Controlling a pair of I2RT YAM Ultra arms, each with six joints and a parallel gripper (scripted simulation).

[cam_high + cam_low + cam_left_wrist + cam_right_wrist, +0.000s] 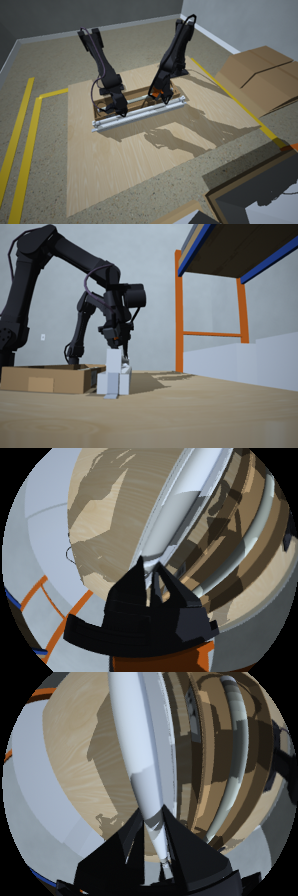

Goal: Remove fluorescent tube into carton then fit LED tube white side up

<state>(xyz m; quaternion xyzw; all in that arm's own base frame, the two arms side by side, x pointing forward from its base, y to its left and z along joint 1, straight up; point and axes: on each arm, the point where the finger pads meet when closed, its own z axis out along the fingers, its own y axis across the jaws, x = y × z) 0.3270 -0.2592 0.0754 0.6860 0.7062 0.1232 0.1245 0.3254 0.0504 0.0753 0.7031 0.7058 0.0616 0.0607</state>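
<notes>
The LED tube is 120 mm to the left of my right hand and 10 mm below it. From my right hand the other things lie so: brown carton 140 mm behind, 120 mm to the left, 50 mm below; then white fixture 120 mm to the left, 20 mm below; then old fluorescent tube 140 mm behind, 120 mm to the left, 60 mm below.
</notes>
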